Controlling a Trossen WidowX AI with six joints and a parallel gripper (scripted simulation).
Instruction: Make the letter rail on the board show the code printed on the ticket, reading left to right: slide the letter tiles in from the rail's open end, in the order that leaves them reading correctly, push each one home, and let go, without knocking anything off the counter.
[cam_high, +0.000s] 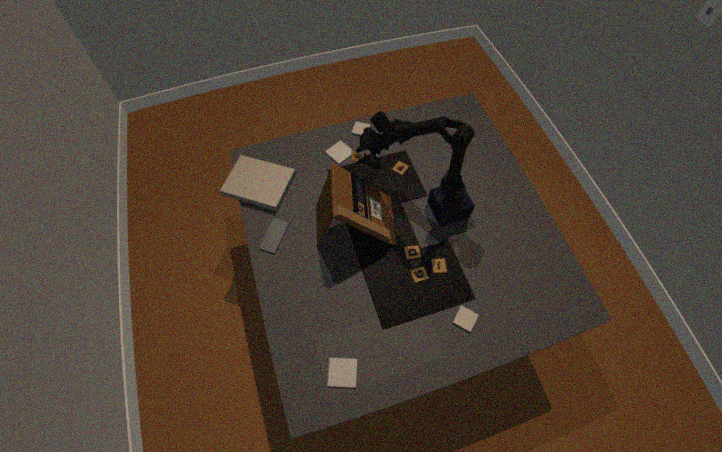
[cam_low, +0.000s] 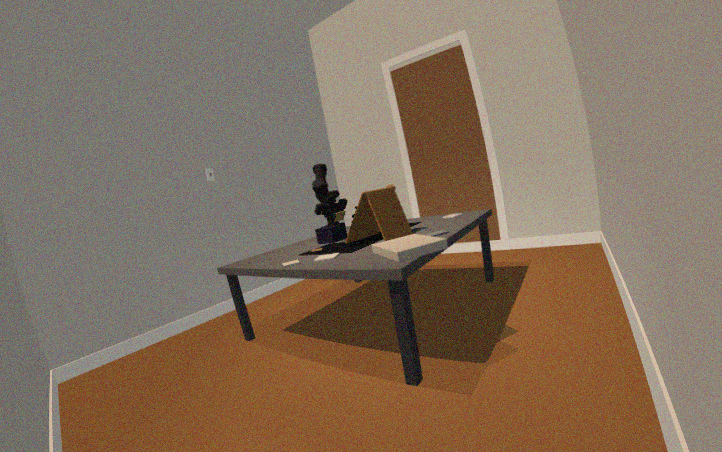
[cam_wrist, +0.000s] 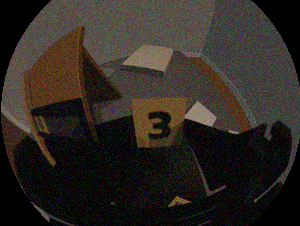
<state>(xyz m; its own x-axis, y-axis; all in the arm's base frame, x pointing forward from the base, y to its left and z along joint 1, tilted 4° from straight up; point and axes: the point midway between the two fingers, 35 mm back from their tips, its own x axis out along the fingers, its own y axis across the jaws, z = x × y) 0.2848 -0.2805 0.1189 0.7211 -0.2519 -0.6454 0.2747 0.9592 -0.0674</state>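
My gripper tip is now 220 mm to the right of the white ticket and 80 mm above it. Also, from my gripper tip: black mat (290 mm to the left, 170 mm below, 110 mm behind); then letter tile (210 mm behind, 170 mm below); then flat white box (420 mm ahead, 150 mm below, 130 mm to the right).
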